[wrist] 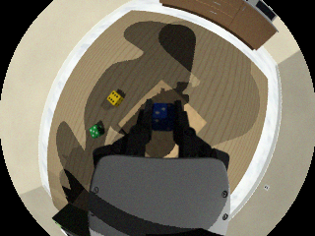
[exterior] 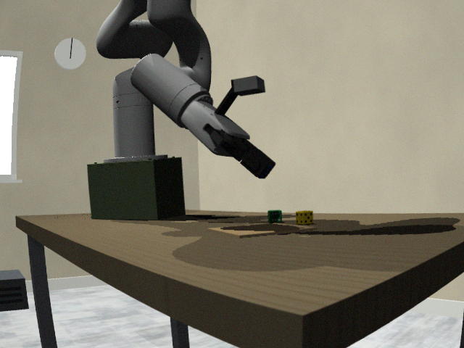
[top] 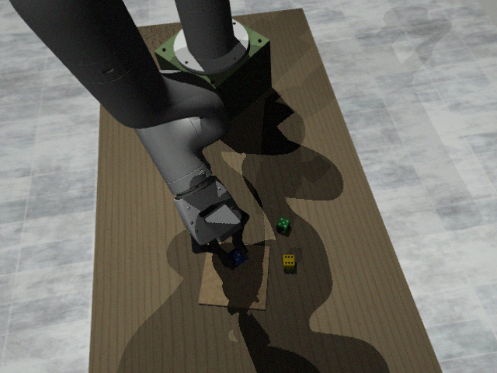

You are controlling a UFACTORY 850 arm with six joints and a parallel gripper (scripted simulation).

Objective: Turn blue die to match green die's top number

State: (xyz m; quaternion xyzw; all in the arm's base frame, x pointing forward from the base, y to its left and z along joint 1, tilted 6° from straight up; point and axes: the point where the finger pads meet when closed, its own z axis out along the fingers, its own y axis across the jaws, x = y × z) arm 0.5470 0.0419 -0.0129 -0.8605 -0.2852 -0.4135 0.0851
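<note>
Now: hand 110 mm above the tan mat. The rest, counted from my hand: yellow die (20 mm behind, 120 mm to the left, 100 mm below); blue die (10 mm below); green die (110 mm behind, 110 mm to the left, 100 mm below).
</note>
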